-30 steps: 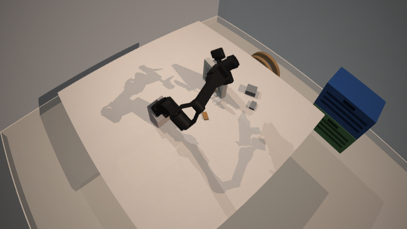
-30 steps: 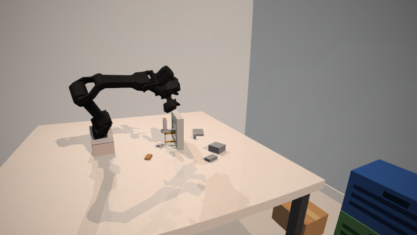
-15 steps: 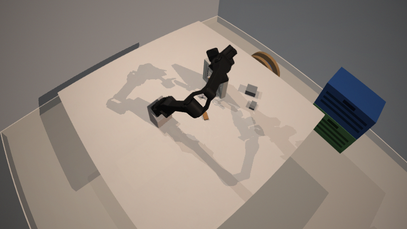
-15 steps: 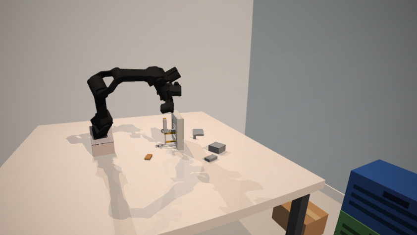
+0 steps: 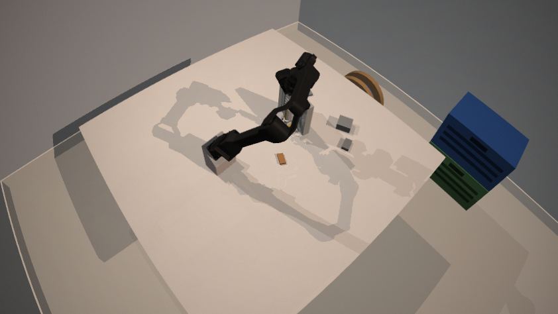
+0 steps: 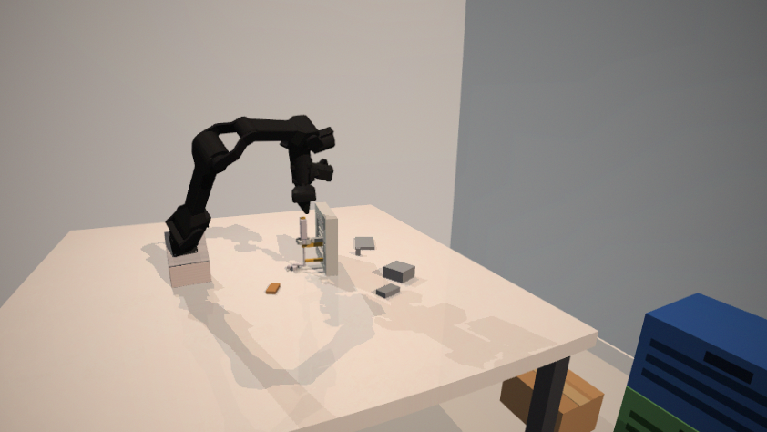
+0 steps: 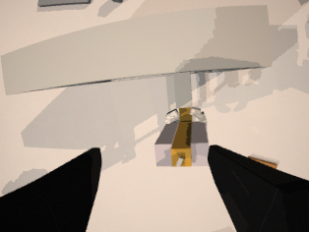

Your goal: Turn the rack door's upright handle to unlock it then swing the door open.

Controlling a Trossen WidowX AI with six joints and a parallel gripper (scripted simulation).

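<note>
My gripper tip is 90 mm above the upright handle, 20 mm past it and 10 mm to the left of it. Round my gripper tip: small orange block 180 mm below, 140 mm behind, 90 mm to the right.
</note>
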